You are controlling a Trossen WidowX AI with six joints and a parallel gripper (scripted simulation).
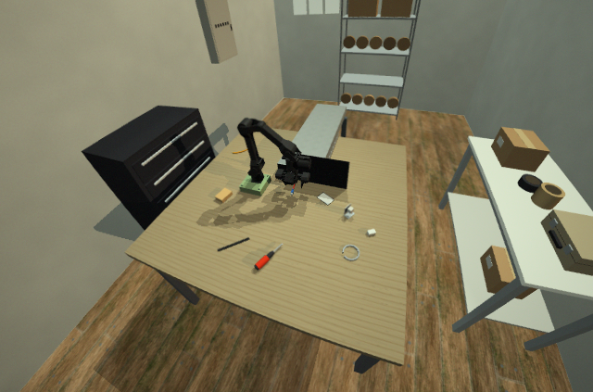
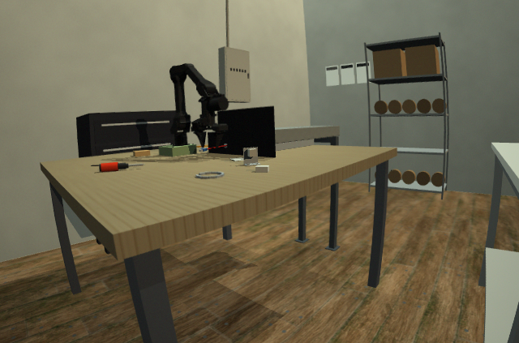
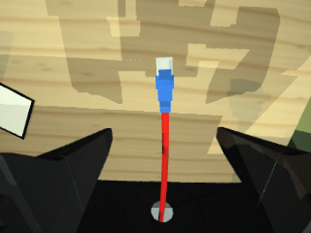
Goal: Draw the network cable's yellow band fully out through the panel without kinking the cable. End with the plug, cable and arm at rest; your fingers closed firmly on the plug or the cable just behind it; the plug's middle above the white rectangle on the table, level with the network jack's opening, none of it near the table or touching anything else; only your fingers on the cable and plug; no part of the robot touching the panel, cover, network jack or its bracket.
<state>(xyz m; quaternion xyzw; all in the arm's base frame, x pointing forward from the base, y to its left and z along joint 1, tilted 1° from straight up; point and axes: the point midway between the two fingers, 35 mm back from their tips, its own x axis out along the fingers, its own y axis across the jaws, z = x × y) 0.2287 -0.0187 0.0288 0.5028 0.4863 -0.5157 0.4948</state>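
My hand is 4 cm to the left of the clear plug and 4 cm above it. Also, from my hand: white rectangle (19 cm ahead, 3 cm to the right, 7 cm below); then tan block (40 cm behind, 12 cm to the right, 6 cm below); then red screwdriver (1 cm behind, 42 cm to the right, 6 cm below).
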